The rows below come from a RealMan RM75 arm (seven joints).
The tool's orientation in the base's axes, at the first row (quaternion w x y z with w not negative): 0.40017, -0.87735, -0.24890, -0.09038
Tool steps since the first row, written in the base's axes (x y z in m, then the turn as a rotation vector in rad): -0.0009, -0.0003, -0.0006, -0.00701, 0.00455, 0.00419; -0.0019, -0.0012, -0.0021, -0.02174, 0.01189, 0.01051; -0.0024, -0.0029, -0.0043, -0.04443, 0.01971, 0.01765; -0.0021, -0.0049, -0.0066, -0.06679, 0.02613, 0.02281; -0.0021, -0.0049, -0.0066, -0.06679, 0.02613, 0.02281; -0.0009, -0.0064, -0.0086, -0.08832, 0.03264, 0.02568; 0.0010, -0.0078, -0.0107, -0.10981, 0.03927, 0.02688; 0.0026, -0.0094, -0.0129, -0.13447, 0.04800, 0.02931; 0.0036, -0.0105, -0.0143, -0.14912, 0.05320, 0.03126; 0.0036, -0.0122, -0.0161, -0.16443, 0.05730, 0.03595
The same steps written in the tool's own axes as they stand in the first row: -0.0011, 0.0001, 0.0002, -0.00287, -0.00885, 0.00090; -0.0028, 0.0011, 0.0006, -0.01060, -0.02458, 0.00279; -0.0047, 0.0032, 0.0008, -0.02470, -0.04517, 0.00482; -0.0060, 0.0060, 0.0008, -0.03974, -0.06352, 0.00710; -0.0060, 0.0060, 0.0008, -0.03974, -0.06352, 0.00710; -0.0062, 0.0088, 0.0010, -0.05485, -0.07998, 0.01094; -0.0058, 0.0119, 0.0012, -0.07048, -0.09539, 0.01597; -0.0058, 0.0150, 0.0014, -0.08763, -0.11440, 0.02188; -0.0058, 0.0171, 0.0015, -0.09764, -0.12603, 0.02507; -0.0071, 0.0192, 0.0014, -0.10763, -0.13918, 0.02564
